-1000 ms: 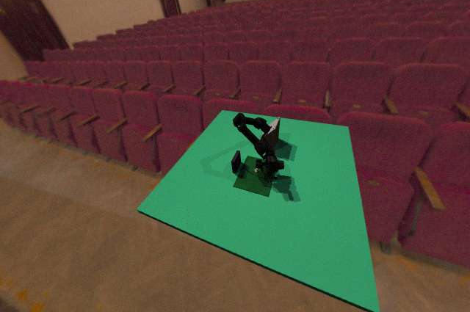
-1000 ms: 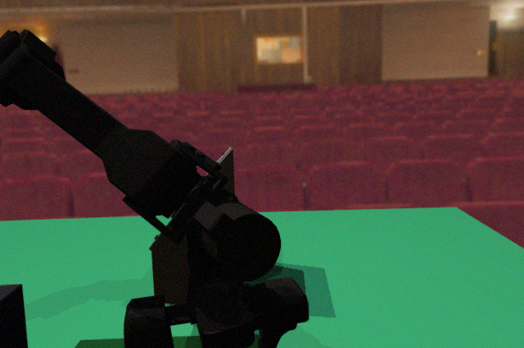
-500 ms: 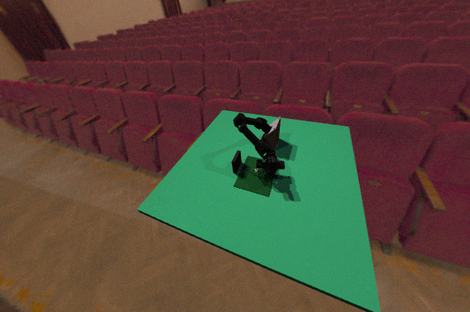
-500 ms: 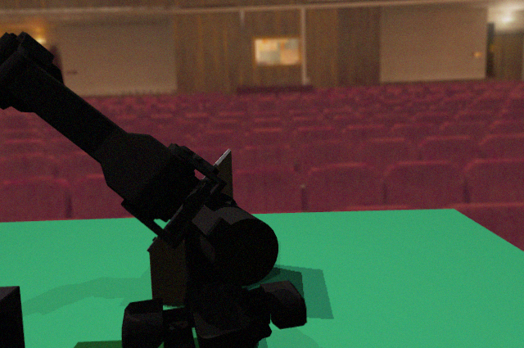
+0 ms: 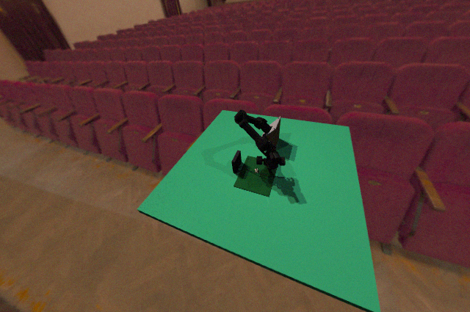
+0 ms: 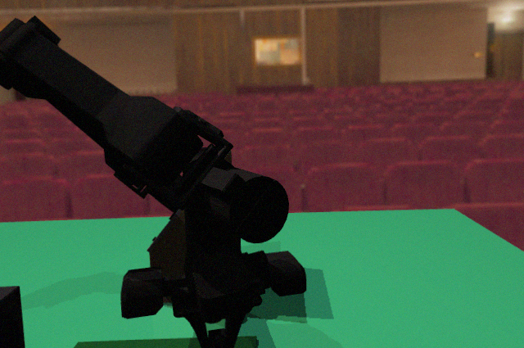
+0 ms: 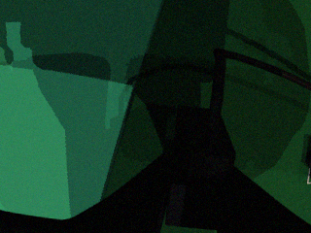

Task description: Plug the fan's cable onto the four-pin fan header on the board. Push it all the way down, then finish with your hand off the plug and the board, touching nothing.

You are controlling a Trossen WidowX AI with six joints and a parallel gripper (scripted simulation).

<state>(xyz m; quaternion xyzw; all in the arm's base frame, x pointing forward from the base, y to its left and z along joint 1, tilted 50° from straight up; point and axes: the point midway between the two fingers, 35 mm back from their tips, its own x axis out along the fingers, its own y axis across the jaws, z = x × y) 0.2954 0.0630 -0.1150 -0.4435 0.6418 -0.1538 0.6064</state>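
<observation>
My gripper tip is 20 mm short of the four-pin fan header, 90 mm to the left of it and 50 mm above it. Round my gripper tip: black fan (50 mm ahead, 230 mm to the right, 10 mm above); then dark green board (40 mm ahead, 80 mm to the right, 60 mm below); then fan plug (10 mm ahead, 10 mm above).
</observation>
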